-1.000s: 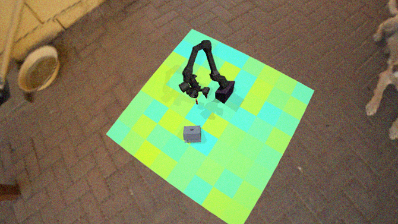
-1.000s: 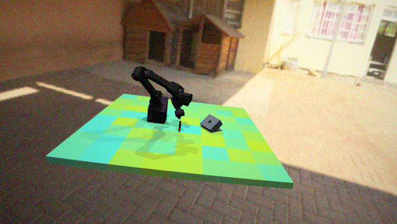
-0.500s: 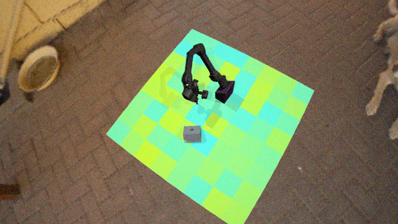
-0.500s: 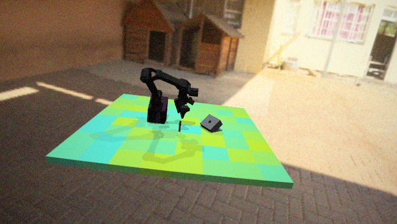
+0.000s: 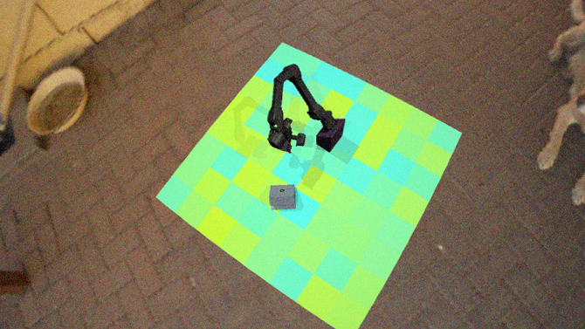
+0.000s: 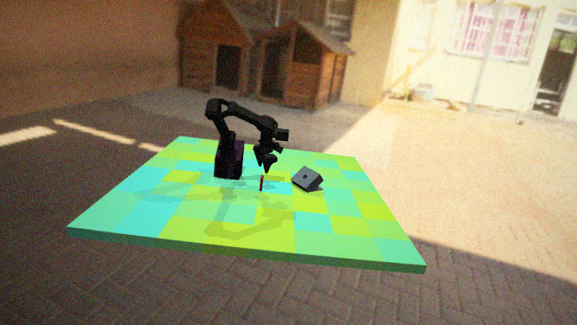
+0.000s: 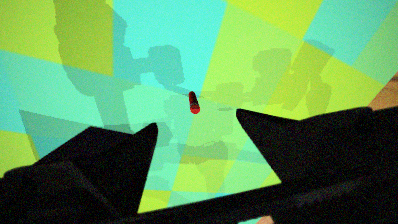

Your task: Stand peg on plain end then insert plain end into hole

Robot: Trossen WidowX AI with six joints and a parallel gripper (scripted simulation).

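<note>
Right now my gripper tip is 5 cm above the red peg. The rest, counted from my gripper tip: grey sloped panel (24 cm ahead, 11 cm to the left, 7 cm below).
</note>
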